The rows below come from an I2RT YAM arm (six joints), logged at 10 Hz.
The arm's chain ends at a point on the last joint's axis. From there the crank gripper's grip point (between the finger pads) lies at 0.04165 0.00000 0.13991 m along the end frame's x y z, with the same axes.
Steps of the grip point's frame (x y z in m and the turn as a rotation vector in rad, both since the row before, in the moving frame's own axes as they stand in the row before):
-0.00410 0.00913 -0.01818 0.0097 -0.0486 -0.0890
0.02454 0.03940 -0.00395 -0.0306 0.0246 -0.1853
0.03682 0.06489 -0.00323 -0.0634 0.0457 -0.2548
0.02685 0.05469 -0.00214 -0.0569 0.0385 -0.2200
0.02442 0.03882 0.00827 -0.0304 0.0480 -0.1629
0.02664 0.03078 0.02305 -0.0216 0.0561 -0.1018
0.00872 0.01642 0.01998 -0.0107 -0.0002 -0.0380
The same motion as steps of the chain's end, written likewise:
0.00296 0.01389 -0.02001 0.0097 -0.0486 -0.0890
0.02145 0.04315 -0.00294 -0.0306 0.0246 -0.1853
0.03077 0.06748 -0.00126 -0.0634 0.0457 -0.2548
0.02167 0.05652 -0.00048 -0.0569 0.0385 -0.2200
0.01799 0.04191 0.01038 -0.0304 0.0480 -0.1629
0.01894 0.03242 0.02559 -0.0216 0.0561 -0.1018
0.00875 0.01651 0.01997 -0.0107 -0.0002 -0.0380

